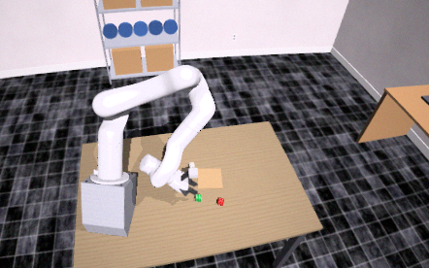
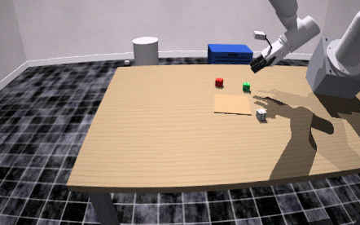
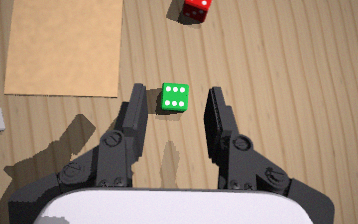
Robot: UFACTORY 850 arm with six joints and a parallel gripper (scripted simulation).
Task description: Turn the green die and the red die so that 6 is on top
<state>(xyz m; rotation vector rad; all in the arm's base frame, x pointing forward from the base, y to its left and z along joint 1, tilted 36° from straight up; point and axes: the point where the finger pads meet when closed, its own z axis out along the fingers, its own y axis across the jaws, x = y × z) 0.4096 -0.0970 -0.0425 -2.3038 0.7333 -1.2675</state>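
Now: hand 10 cm above the green die, 3 cm short of it and 1 cm to the left of it. Also, from my hand: red die 14 cm ahead, 10 cm below, 6 cm to the right; tan mat 13 cm ahead, 11 cm to the left, 11 cm below; white die 22 cm to the left, 10 cm below, 5 cm ahead.
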